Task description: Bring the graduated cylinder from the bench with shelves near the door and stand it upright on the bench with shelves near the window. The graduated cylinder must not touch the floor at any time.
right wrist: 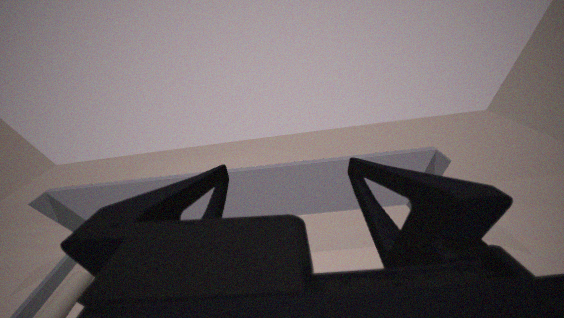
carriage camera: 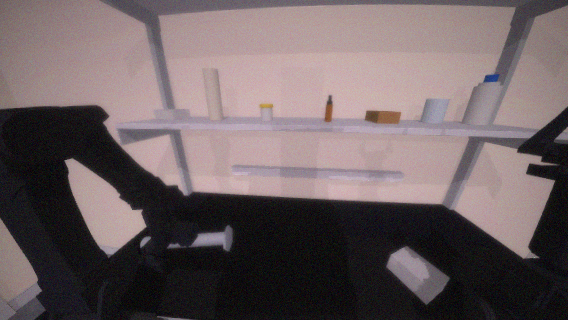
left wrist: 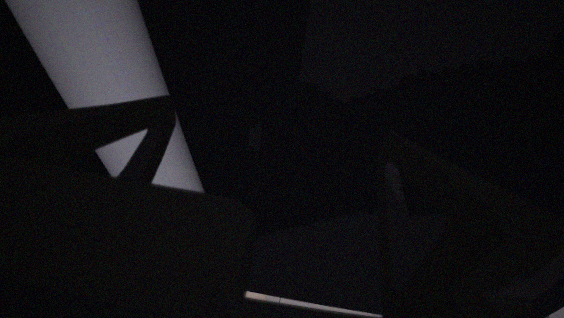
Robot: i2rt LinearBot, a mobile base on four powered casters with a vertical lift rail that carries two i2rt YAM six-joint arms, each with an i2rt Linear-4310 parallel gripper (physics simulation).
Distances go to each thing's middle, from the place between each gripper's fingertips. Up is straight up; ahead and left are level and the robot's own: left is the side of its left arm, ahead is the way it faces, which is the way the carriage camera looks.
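Labels:
Graduated cylinder (carriage camera: pixel 225 238): 9 cm ahead of my left hand. Counted from my right hand, the cylinder is 27 cm ahead, 50 cm below and 72 cm to the left of it.

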